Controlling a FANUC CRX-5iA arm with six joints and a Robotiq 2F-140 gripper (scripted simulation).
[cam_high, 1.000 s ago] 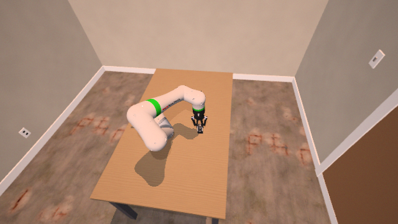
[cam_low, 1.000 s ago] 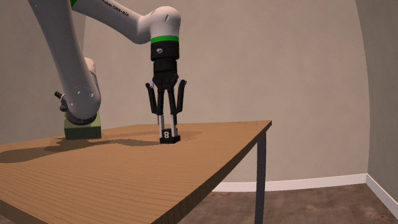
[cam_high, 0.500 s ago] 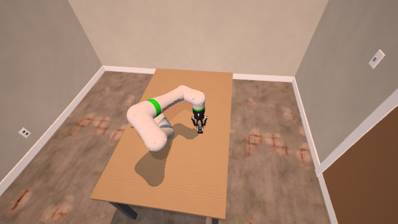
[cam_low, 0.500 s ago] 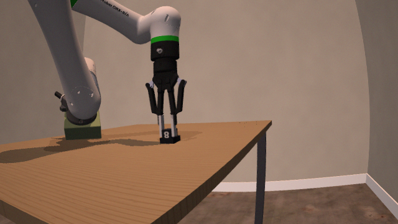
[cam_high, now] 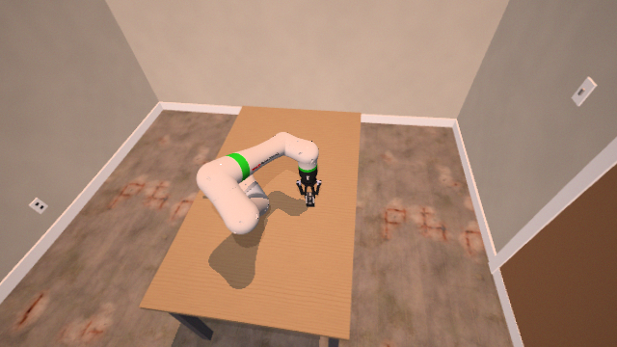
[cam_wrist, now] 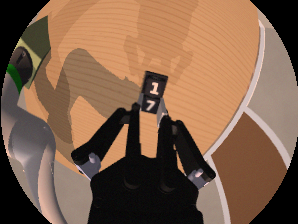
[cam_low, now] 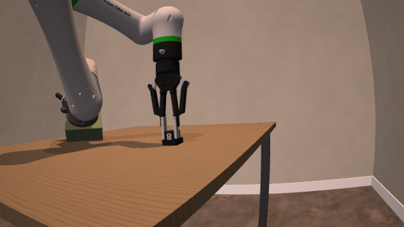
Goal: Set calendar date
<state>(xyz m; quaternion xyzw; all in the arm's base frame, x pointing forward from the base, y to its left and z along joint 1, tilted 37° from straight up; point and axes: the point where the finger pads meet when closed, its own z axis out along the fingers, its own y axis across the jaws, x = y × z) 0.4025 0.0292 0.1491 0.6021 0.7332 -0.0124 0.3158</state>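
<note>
My hand is 20 mm to the right of the black calendar tray and 40 mm above it.
</note>
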